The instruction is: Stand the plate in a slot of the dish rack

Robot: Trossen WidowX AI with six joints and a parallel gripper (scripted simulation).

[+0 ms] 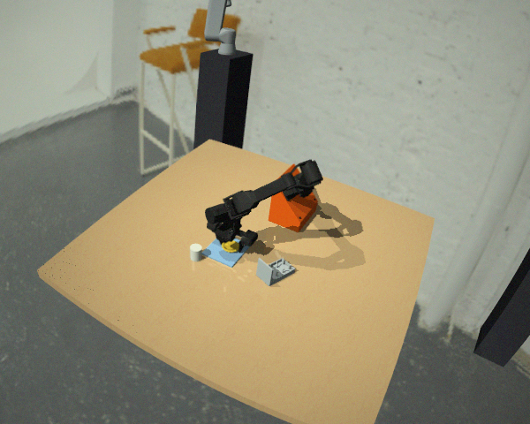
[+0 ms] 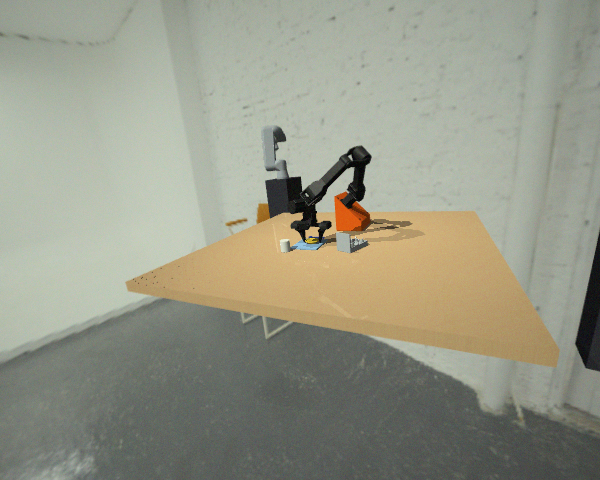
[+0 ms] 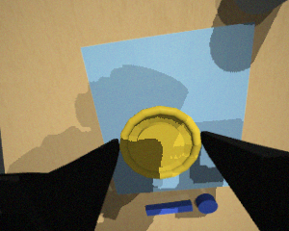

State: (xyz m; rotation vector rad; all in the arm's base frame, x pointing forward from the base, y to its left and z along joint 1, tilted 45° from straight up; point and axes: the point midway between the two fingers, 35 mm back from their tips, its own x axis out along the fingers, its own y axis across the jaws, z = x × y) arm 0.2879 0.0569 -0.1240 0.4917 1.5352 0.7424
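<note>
The light blue mat is 1 cm to the right of my gripper tip and 1 cm ahead of it. From my gripper tip the other things lie so: white cup (12 cm ahead, 7 cm to the right, 2 cm above); then yellow plate (1 cm above); then blue spoon (9 cm behind, 4 cm to the right).
</note>
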